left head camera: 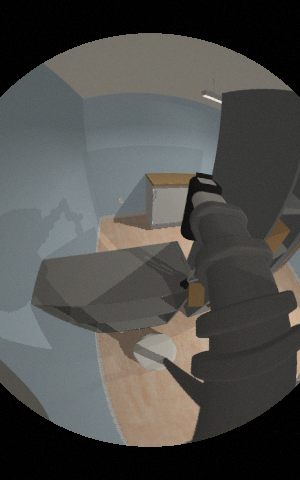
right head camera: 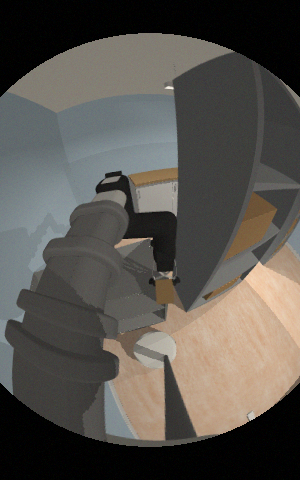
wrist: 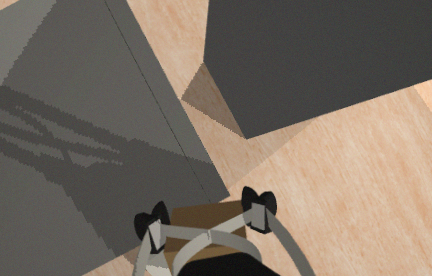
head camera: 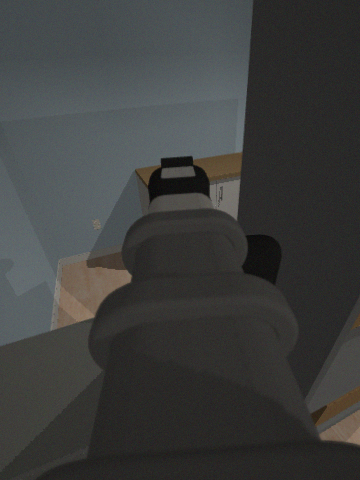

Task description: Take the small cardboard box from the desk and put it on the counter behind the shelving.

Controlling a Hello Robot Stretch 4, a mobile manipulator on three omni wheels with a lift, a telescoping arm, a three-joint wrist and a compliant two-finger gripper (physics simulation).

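Where they show: gripper, fingertip midpoint: [wrist: 206,209]; robot's base, origin of the base link: [left head camera: 154,350] [right head camera: 155,348].
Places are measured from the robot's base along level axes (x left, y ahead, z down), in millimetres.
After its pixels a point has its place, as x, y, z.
The small brown cardboard box [left head camera: 196,295] {-84, 270, -1080} [right head camera: 164,294] {-85, 263, -1076} [wrist: 197,216] {-79, 330, -1069} is between the two black fingertips of my gripper [right head camera: 164,281] {-88, 328, -1037} [wrist: 206,209] {-88, 328, -1037}. My gripper is shut on it and holds it in the air by the near right corner of the grey desk [left head camera: 100,277] {313, 327, -1033} [right head camera: 131,301] {134, 370, -649} [wrist: 125,100] {-29, 443, -1033}. In the left head view my arm hides part of the gripper. The counter [head camera: 225,168] {-459, 2231, -882} [left head camera: 167,179] {2, 2108, -883} [right head camera: 155,176] {-93, 2129, -883}, with a brown top and white doors, stands far back against the blue wall. The dark shelving [head camera: 300,150] {-281, 633, -1394} [left head camera: 260,150] {-300, 576, -1576} [right head camera: 215,175] {-306, 555, -1386} [wrist: 320,60] {-324, 501, -872} hides its right part.
The shelving's side panel stands close to the right of my wrist, and its lower corner is near the desk's corner. Larger cardboard boxes [left head camera: 279,237] {-667, 538, -1193} [right head camera: 250,225] {-524, 491, -1185} sit in the shelving. A strip of wood floor [wrist: 240,162] {-304, 307, 27} separates desk and shelving. A pale round disc [left head camera: 160,357] {-56, -59, -187} [right head camera: 160,337] {-56, 125, -187} is low below my arm.
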